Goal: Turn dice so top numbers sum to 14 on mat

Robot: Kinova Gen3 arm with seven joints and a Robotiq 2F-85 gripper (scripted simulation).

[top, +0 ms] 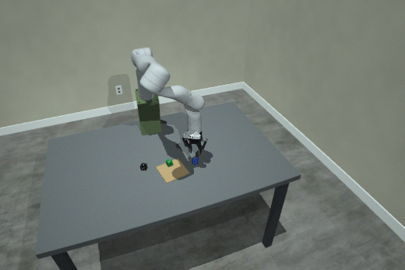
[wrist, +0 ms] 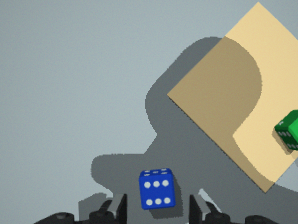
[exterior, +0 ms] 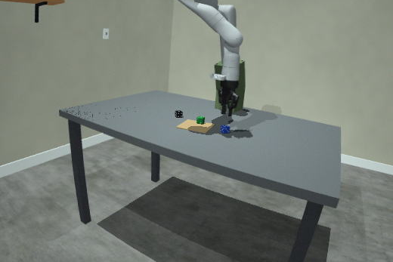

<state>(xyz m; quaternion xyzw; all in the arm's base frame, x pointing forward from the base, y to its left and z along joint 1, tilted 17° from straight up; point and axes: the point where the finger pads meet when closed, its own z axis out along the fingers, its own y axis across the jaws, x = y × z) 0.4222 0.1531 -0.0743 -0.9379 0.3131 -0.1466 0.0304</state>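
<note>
My hand is 80 mm above the blue die. The rest, counted from my hand: tan mat 140 mm to the right, 90 mm below; then black die 280 mm to the right, 80 mm below, 70 mm behind; then green die 140 mm to the right, 80 mm below, 40 mm behind.
</note>
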